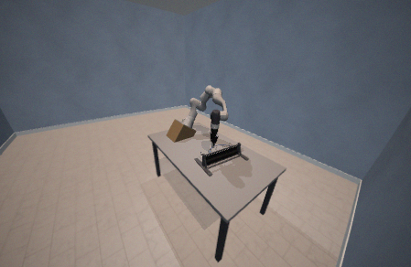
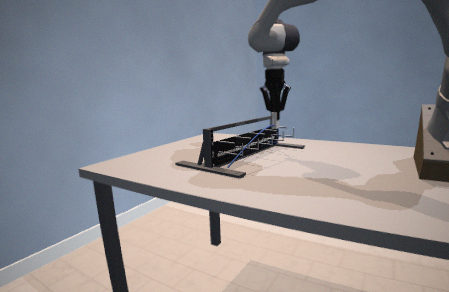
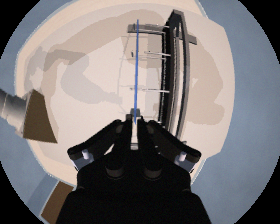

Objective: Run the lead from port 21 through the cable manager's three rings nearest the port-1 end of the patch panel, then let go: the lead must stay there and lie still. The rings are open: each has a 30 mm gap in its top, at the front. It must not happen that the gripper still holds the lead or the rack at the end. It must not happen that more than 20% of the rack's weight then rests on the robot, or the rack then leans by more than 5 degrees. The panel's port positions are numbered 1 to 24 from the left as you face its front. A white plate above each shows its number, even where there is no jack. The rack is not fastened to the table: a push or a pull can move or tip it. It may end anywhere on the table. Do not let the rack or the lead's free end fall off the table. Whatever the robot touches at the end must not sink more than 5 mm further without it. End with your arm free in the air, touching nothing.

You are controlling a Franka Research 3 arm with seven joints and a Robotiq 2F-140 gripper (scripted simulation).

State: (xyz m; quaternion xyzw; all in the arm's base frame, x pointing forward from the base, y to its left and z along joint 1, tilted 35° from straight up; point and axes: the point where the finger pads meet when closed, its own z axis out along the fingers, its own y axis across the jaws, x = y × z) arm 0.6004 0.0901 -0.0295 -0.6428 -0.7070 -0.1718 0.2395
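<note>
Right now my hand is 10 cm short of the black rack, 6 cm to the right of it and 8 cm above it.
</note>
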